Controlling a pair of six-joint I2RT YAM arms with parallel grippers.
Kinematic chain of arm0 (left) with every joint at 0, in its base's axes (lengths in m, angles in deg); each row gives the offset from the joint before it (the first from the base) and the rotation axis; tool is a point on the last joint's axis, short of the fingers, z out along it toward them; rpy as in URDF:
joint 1: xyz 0 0 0.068 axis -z
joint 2: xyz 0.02 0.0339 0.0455 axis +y
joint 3: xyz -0.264 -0.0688 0 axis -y
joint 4: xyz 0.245 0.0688 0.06 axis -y
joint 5: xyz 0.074 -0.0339 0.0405 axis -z
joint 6: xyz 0.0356 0 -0.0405 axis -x
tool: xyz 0 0 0 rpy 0 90 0
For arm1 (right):
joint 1: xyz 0 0 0.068 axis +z
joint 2: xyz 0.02 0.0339 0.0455 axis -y
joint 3: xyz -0.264 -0.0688 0 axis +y
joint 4: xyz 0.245 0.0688 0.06 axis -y
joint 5: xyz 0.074 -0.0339 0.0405 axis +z
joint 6: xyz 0.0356 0 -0.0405 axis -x
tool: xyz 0 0 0 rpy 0 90 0
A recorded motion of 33 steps. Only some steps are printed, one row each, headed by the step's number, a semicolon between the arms.
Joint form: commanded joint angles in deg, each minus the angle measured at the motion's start. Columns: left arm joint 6, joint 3, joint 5, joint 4, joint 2, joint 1; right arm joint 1, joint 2, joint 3, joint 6, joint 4, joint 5.
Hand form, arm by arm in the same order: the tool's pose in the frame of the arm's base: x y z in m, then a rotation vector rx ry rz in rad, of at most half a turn. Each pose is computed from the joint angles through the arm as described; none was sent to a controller.
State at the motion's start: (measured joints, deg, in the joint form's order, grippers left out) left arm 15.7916 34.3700 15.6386 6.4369 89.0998 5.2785; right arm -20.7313 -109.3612 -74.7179 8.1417 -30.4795 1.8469
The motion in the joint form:
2: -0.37 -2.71 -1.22 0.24 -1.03 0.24; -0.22 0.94 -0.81 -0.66 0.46 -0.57
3: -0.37 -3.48 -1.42 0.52 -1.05 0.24; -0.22 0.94 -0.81 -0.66 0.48 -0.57
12: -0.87 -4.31 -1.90 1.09 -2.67 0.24; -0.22 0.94 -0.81 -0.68 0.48 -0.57
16: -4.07 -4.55 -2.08 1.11 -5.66 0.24; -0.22 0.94 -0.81 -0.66 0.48 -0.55
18: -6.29 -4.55 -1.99 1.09 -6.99 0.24; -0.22 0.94 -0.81 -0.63 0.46 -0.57
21: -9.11 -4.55 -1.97 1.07 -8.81 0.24; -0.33 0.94 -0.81 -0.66 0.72 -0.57
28: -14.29 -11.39 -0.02 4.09 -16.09 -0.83; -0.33 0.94 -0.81 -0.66 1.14 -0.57
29: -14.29 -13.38 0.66 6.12 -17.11 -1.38; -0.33 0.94 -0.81 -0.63 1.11 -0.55
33: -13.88 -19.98 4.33 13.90 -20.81 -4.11; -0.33 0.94 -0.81 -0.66 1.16 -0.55
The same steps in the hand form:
2: 0.2647 -0.0345 0.1237 -0.0985 2.4557 -0.4689; 0.3660 -0.1393 0.1837 0.3066 2.6574 -0.1294
3: 0.2617 -0.0341 0.1207 -0.1018 2.4638 -0.4642; 0.3661 -0.1393 0.1837 0.3065 2.6570 -0.1295
12: 0.2586 -0.0335 0.1245 -0.0900 2.4395 -0.4516; 0.3661 -0.1393 0.1837 0.3070 2.6570 -0.1293
16: 0.2568 -0.0332 0.1359 -0.0149 2.3873 -0.4244; 0.3661 -0.1393 0.1837 0.3064 2.6570 -0.1290
18: 0.2562 -0.0332 0.1414 0.0356 2.3606 -0.4082; 0.3660 -0.1393 0.1837 0.3059 2.6575 -0.1295
21: 0.2552 -0.0331 0.1489 0.0975 2.3233 -0.3841; 0.3662 -0.1402 0.1840 0.3085 2.6527 -0.1313
28: 0.2283 -0.0274 0.1479 0.2034 2.2460 -0.3633; 0.3668 -0.1404 0.1843 0.3076 2.6456 -0.1335
29: 0.2227 -0.0252 0.1447 0.2008 2.2264 -0.3697; 0.3668 -0.1404 0.1843 0.3069 2.6461 -0.1331
33: 0.2044 -0.0163 0.1368 0.1878 2.1360 -0.4065; 0.3669 -0.1404 0.1843 0.3074 2.6452 -0.1332

